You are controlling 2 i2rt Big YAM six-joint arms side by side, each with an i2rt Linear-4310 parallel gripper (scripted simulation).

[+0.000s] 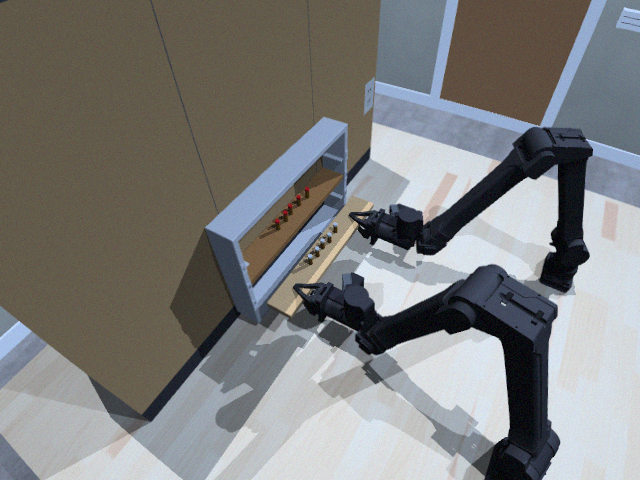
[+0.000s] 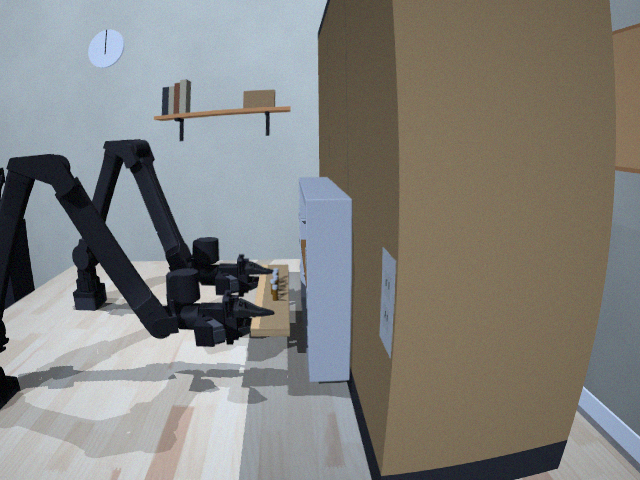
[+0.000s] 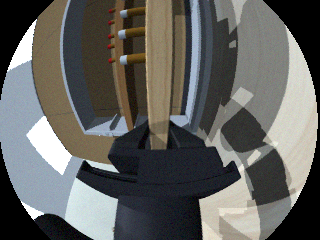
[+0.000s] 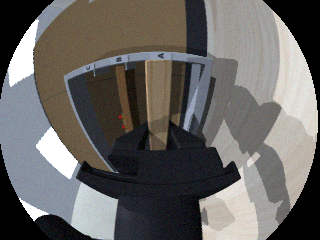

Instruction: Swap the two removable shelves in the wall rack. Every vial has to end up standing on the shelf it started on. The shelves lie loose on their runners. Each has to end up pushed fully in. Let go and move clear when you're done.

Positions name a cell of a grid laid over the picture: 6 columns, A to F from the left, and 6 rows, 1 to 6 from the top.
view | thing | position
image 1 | left gripper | C4
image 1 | right gripper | D3
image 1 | brown wooden shelf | C4
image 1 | pale wooden shelf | C4
